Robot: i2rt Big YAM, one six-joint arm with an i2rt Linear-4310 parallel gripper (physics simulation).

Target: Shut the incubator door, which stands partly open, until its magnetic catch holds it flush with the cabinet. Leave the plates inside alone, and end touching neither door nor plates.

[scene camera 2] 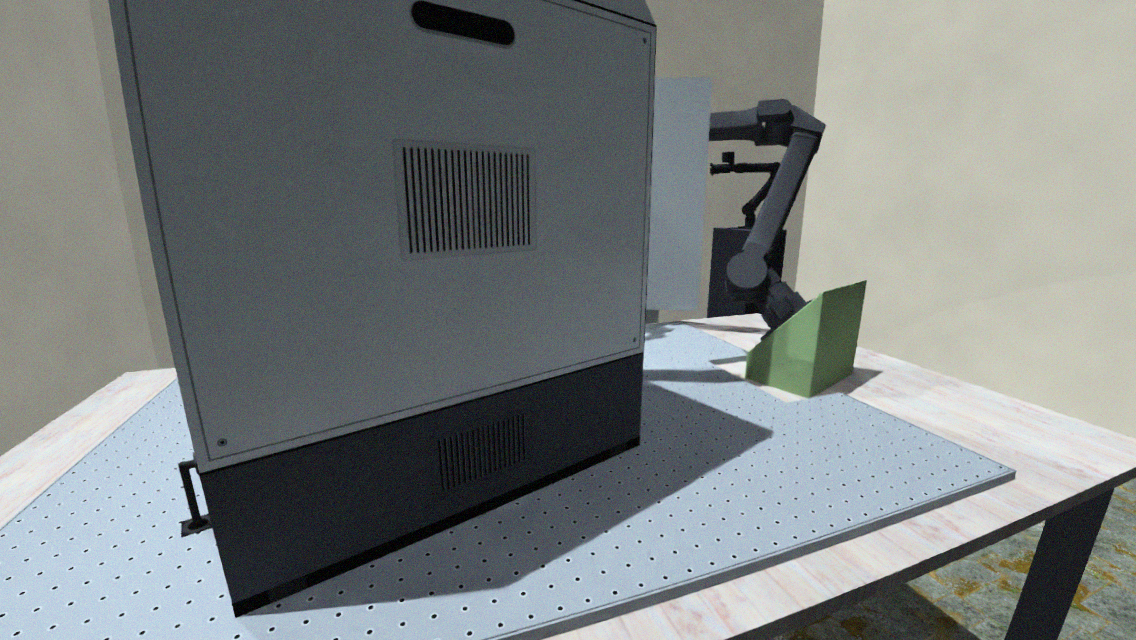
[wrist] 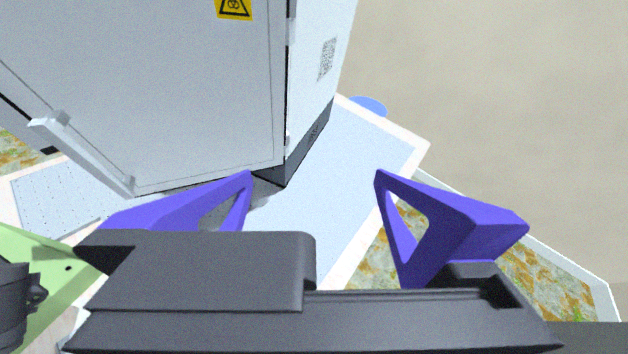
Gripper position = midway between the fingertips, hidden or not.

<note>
I see my gripper (wrist: 313, 176) and an incubator door (scene camera 2: 681, 120).
The incubator door is seen too in the wrist view (wrist: 146, 104).
</note>
